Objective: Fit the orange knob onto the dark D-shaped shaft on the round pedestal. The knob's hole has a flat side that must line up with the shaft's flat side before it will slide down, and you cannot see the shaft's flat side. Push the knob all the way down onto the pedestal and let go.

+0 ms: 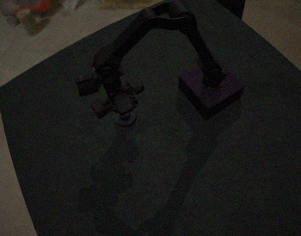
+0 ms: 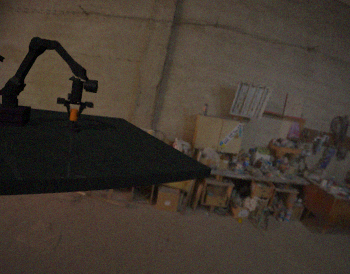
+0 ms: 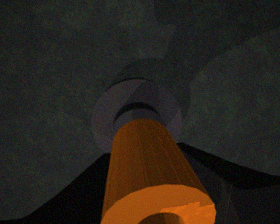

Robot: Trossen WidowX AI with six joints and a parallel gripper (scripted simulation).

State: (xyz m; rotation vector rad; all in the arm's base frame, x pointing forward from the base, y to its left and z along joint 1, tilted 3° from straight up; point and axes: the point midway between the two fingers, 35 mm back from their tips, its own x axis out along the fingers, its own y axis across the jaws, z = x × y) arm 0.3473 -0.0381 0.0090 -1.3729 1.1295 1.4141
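The orange knob lies 2 cm above my gripper tip. Round my gripper tip: dark shaft 4 cm below.
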